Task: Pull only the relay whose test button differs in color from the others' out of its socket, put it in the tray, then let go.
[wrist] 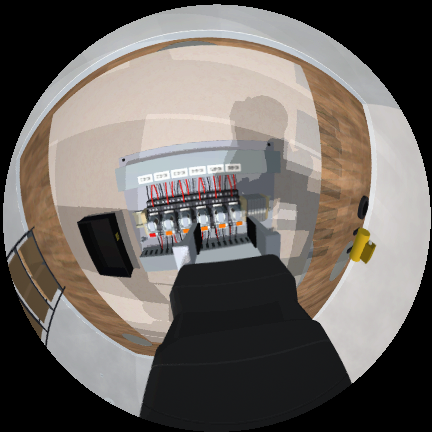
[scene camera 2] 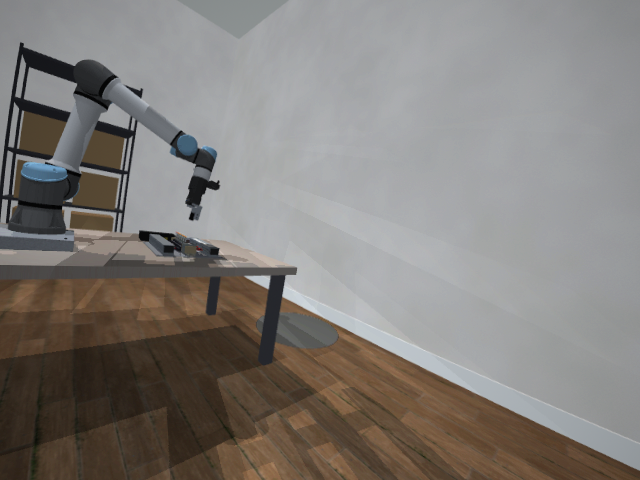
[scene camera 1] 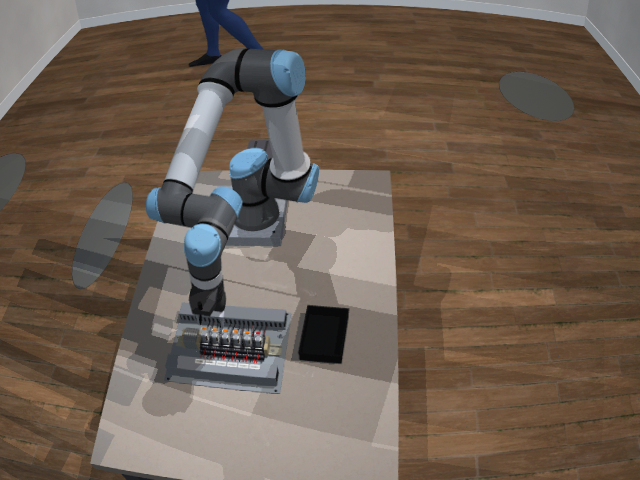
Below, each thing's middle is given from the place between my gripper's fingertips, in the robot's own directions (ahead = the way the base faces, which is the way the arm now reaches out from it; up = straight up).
Scene:
Now: hand 140 mm above the grey panel [scene camera 1: 279, 360], 30 mm past it and 10 mm to the right of it.

